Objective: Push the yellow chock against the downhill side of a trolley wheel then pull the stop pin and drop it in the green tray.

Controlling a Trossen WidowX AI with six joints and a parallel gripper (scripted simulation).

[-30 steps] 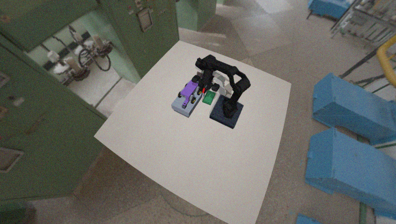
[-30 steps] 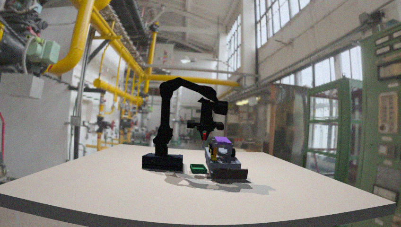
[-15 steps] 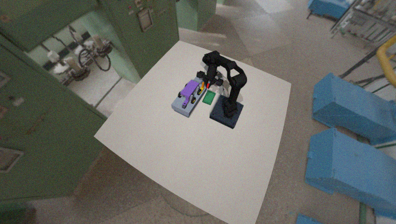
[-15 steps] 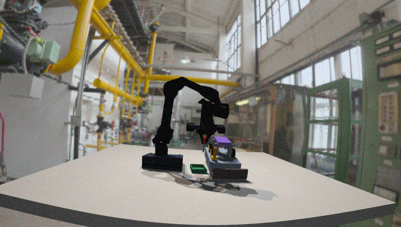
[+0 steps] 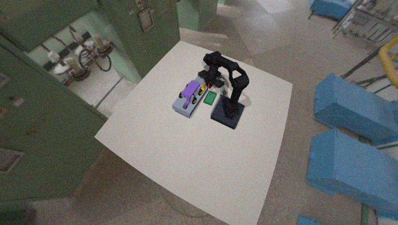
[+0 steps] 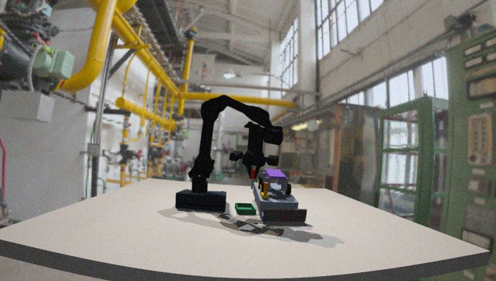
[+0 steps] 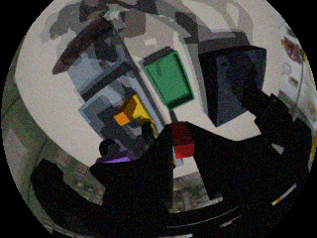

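The stop pin is right at my gripper tip. From my gripper tip the other things lie so: trolley 12 cm ahead, 8 cm to the left, 2 cm below; tray 2 cm behind, 14 cm below; yellow chock 5 cm ahead, 1 cm to the right, 5 cm below.
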